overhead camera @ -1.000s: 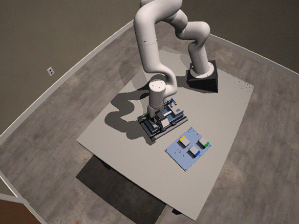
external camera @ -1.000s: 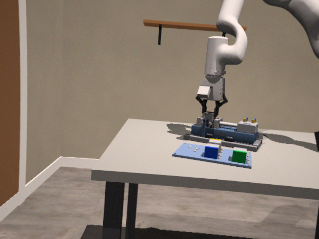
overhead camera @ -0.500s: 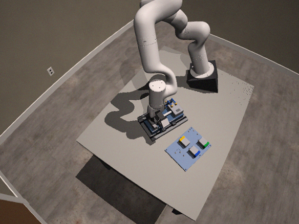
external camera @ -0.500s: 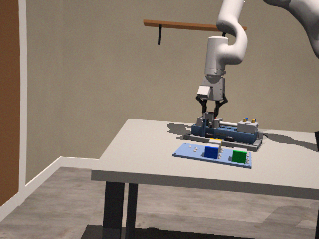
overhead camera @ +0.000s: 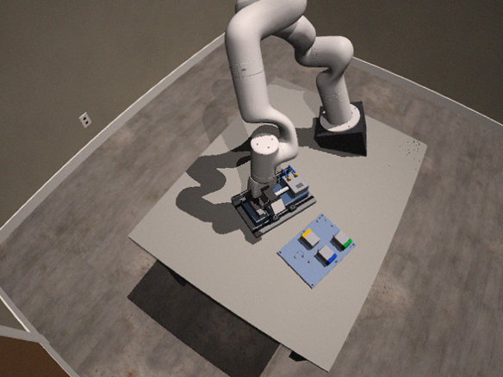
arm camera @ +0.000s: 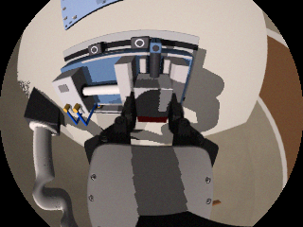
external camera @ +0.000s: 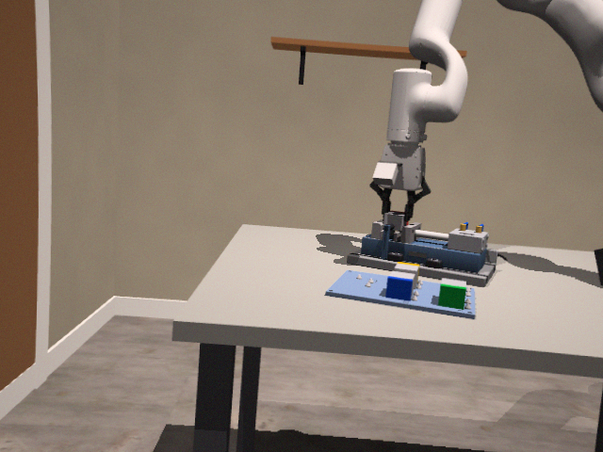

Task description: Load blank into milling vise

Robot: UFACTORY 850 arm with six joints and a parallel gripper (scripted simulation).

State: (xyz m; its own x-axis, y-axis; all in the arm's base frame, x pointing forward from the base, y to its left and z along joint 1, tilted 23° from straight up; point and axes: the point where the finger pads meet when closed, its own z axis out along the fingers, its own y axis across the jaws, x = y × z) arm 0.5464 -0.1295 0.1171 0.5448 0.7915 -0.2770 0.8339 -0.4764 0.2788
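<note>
My gripper is now 20 mm above the red-ended blank. The rest, counted from my hand: hose block 140 mm behind, 90 mm to the left, 50 mm below; then milling vise 80 mm below, 60 mm behind, 40 mm to the left; then fixed jaw 50 mm below, 30 mm ahead, 20 mm to the right.
</note>
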